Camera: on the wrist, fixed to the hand. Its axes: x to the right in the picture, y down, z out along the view.
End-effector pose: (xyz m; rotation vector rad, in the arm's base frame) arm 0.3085 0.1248 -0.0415 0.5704 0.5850 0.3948
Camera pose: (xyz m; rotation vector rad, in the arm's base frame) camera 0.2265 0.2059 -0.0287 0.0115 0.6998 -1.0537
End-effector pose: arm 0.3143 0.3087 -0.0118 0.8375 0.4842 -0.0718
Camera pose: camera 0.2830 0.4162 0.0189 0.2643 0.8722 -1.4954
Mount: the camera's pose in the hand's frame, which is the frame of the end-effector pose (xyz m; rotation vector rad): -0.0277 0.0860 -0.0729 -0.0350 -0.1559 -1.5113
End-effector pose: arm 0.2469 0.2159 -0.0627 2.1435 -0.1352 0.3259
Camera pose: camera 0.1883 0.2274 0.0368 1.6717 1.3001 -0.7095
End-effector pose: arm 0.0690 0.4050 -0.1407 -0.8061 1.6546 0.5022
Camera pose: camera -0.0406 0.4180 -0.1047 -1.6811 0.5365 -0.4732
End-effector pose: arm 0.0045 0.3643 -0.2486 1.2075 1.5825 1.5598
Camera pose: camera -0.0334 0.2992 -0.1603 -0.0944 1.6081 0.4439
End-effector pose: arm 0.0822 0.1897 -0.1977 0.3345 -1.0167 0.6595
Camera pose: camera 0.0656 0.2853 -0.2615 0.9732 -0.6507 -0.7581
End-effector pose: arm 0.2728 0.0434 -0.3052 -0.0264 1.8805 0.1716
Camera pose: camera 0.2036 0.1169 -0.2479 -1.3471 1.2745 -0.7982
